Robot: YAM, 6 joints.
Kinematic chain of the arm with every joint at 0, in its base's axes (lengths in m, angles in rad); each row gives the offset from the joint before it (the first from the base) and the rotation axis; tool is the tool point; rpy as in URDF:
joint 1: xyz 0 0 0.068 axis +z
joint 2: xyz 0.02 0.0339 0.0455 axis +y
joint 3: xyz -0.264 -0.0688 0 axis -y
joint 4: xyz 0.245 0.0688 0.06 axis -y
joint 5: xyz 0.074 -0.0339 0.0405 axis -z
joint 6: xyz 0.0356 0 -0.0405 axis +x
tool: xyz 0 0 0 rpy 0 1.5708 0
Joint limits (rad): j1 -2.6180..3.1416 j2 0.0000..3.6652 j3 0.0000..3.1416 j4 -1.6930..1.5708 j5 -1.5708..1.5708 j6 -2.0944..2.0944
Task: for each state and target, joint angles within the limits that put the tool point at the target. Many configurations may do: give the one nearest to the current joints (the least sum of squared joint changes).
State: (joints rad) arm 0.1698 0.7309 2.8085 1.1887 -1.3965 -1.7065
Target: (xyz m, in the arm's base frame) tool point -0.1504 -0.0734 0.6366
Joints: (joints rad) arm 0.6680 1.1452 2.4944 1.3814 -1.5084 -1.7065
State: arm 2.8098 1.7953 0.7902 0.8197 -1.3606 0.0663
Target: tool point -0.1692 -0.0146 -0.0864
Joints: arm 3.0269 2.6700 0.4865 0.6488 -1.2581 0.0663
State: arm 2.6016 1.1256 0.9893 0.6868 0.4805 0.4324
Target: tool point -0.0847 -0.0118 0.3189
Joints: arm 3.1416 0.2490 0.2696 0.7547 -0.3378 0.4324
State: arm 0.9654 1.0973 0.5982 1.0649 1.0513 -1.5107
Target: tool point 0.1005 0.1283 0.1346
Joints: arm 1.0996 1.1919 0.0130 0.9495 1.0749 -1.5107
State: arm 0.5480 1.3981 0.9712 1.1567 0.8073 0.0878
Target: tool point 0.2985 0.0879 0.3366
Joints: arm 0.3709 1.4562 0.8546 1.1371 0.8294 0.0878
